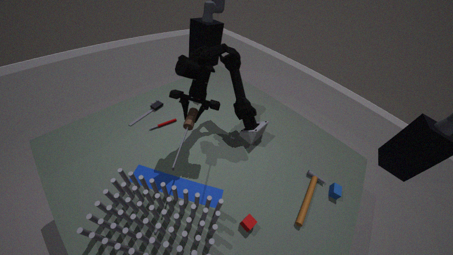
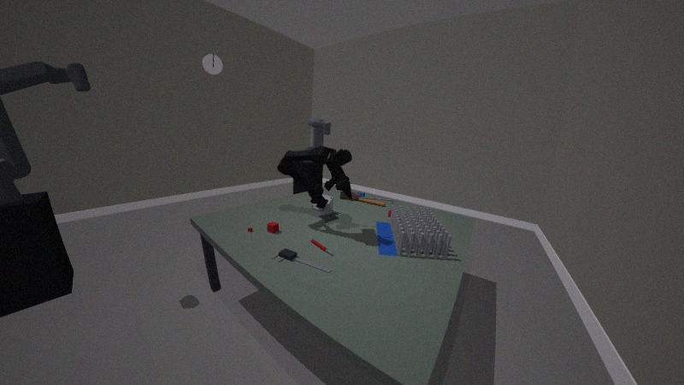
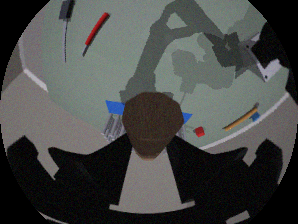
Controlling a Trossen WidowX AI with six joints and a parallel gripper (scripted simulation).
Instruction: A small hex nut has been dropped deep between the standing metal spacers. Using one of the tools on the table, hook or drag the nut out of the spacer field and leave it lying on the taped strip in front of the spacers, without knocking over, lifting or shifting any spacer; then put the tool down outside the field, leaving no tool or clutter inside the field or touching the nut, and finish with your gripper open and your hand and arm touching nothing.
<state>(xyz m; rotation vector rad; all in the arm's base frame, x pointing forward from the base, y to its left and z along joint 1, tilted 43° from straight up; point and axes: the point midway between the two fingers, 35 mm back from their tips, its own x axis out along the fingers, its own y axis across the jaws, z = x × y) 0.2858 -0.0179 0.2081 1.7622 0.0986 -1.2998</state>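
Now: gripper tip 19 cm above the blue taped strip, 16 cm short of it and 9 cm to the right of it. Also, from my gripper tip: blue cube (65 cm to the left, 30 cm behind, 17 cm below); then red-handled screwdriver (21 cm to the right, 18 cm below, 2 cm ahead); then hook tool (8 cm ahead, 5 cm to the left).
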